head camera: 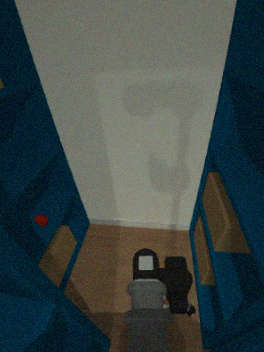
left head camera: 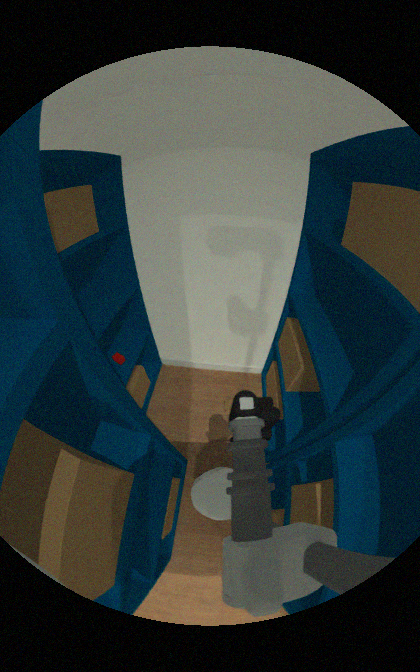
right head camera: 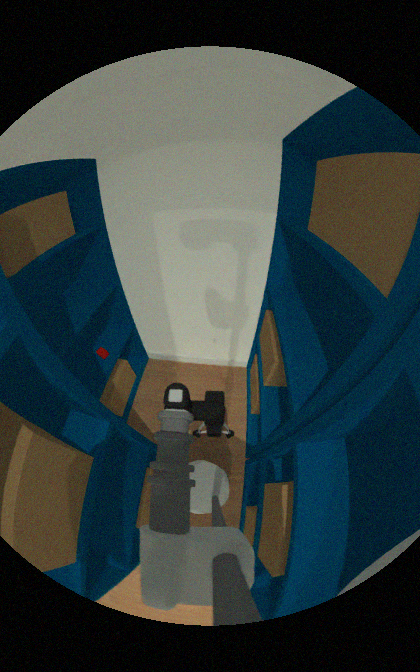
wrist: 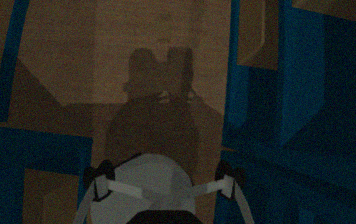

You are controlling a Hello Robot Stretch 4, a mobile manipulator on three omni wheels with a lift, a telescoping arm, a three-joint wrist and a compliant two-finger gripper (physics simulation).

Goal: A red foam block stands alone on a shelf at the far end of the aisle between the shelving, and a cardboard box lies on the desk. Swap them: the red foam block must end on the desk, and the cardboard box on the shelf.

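Places are measured from the robot's base along level axes (x ahead, y left, z up), in millimetres.
Pixels of known places: gripper, fingertip midpoint: (wrist: 165,174).
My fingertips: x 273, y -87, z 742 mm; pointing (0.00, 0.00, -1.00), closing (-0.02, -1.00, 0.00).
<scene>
Ahead of a thing's pixels: the offset from my fingertips to its top centre.
The red foam block @(602 mm ahead, 869 mm left, 191 mm down) (head camera: 41,220) (left head camera: 118,358) (right head camera: 102,353) is small in the views and sits alone on a blue shelf in the left shelving, near the far end of the aisle. My gripper (head camera: 178,306) (right head camera: 214,433) (wrist: 165,174) is open, its two fingertips wide apart with no object between them. It hangs over the aisle, right of the block and well apart from it. The desk does not show in these views, and I cannot make out the task's cardboard box on it.
Blue shelving with brown boxes lines both sides, including a box @(492 mm ahead, 918 mm left, 423 mm down) (head camera: 59,255) (left head camera: 139,385) (right head camera: 119,386) below the block and a box @(561 mm ahead, 495 mm right, 34 mm up) (head camera: 222,220) (left head camera: 298,356) (right head camera: 272,350) at right. A pale wall (head camera: 145,150) closes the aisle. My round base (left head camera: 210,494) (right head camera: 207,480) stands on the wooden floor.
</scene>
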